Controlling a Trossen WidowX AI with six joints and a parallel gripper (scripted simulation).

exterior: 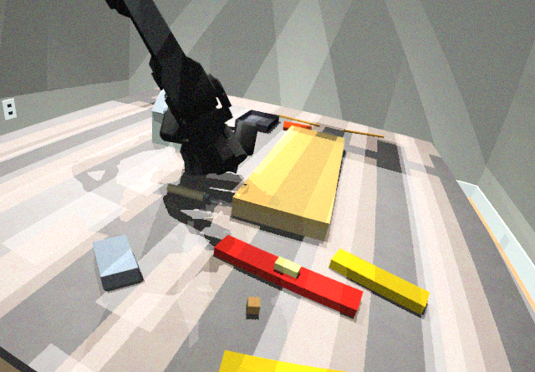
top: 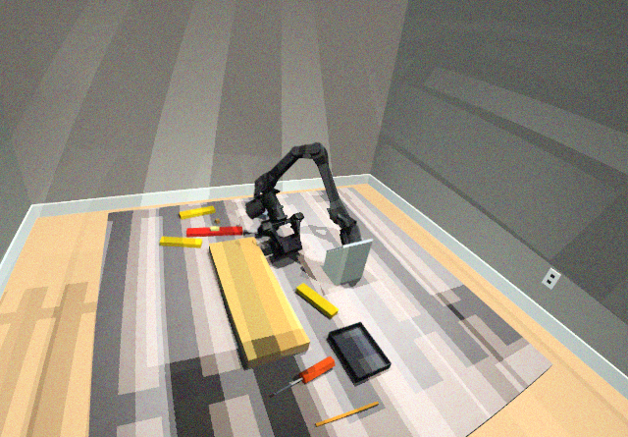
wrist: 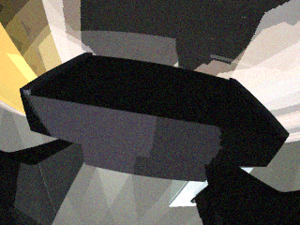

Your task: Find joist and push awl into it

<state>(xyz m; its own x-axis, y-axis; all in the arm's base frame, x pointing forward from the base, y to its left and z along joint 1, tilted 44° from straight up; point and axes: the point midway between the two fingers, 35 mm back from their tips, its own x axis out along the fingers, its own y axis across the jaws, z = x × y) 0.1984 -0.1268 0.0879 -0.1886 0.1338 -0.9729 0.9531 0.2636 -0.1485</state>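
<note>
My gripper tip is 10 cm to the left of the awl, 7 cm above it and 4 cm short of it. The rest, counted from my gripper tip: stud finder: 1 cm behind; then red level: 25 cm ahead, 23 cm to the right, 7 cm below; then grey-blue block: 34 cm to the right, 7 cm below, 3 cm ahead.
</note>
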